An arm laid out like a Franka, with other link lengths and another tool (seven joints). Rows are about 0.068 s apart.
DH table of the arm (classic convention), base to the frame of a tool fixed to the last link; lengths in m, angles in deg. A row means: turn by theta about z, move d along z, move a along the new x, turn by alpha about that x. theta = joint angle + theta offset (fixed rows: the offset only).
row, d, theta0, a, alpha
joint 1, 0.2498, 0.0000, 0.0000, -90.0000
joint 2, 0.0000, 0.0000, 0.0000, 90.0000
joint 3, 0.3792, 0.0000, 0.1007, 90.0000
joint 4, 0.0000, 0.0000, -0.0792, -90.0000
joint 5, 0.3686, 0.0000, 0.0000, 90.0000
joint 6, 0.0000, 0.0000, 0.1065, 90.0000
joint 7, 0.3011, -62.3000, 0.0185, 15.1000
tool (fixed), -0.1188, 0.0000, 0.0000, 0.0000
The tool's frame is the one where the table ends.
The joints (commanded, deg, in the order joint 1, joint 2, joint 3, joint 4, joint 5, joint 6, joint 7), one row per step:
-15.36 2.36 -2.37 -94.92 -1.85 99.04 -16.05
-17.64 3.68 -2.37 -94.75 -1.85 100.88 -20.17
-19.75 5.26 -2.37 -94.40 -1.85 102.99 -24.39
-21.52 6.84 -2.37 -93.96 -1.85 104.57 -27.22
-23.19 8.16 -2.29 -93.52 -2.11 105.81 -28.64
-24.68 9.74 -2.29 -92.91 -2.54 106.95 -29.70
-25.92 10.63 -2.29 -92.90 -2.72 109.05 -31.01
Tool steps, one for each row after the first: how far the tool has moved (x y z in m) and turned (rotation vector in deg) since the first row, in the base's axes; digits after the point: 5 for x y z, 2 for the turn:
0.00277 -0.02503 -0.00867 -0.37 -0.46 1.90
0.00693 -0.04939 -0.01820 -0.88 -1.04 4.08
0.01002 -0.07091 -0.02852 -1.22 -1.26 5.19
0.01098 -0.09154 -0.03693 -1.71 -1.35 5.12
0.01239 -0.11221 -0.04739 -2.25 -1.19 4.84
0.01371 -0.12906 -0.05264 -3.09 -2.04 5.04

